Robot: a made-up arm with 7 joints. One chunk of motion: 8 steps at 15 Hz.
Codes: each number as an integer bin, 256 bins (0 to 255) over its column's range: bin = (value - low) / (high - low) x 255, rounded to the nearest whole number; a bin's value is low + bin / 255 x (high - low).
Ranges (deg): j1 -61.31..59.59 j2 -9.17..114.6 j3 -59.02..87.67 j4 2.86..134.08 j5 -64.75..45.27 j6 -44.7..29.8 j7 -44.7..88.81
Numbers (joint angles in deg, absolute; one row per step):
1: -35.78 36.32 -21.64 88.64 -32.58 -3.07 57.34
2: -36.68 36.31 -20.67 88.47 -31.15 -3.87 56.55
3: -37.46 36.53 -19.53 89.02 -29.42 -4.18 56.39
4: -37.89 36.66 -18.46 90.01 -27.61 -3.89 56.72
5: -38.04 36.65 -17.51 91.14 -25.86 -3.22 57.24
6: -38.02 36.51 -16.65 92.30 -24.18 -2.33 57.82
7: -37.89 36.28 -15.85 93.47 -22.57 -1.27 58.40
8: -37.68 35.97 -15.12 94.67 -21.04 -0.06 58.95
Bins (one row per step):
1: 54 94 65 167 75 142 195
2: 52 94 67 166 78 140 193
3: 50 94 69 167 82 139 193
4: 49 94 71 169 86 140 194
5: 49 94 72 172 90 142 195
6: 49 94 74 174 94 145 196
7: 49 94 75 176 98 149 197
8: 50 93 76 178 101 153 198

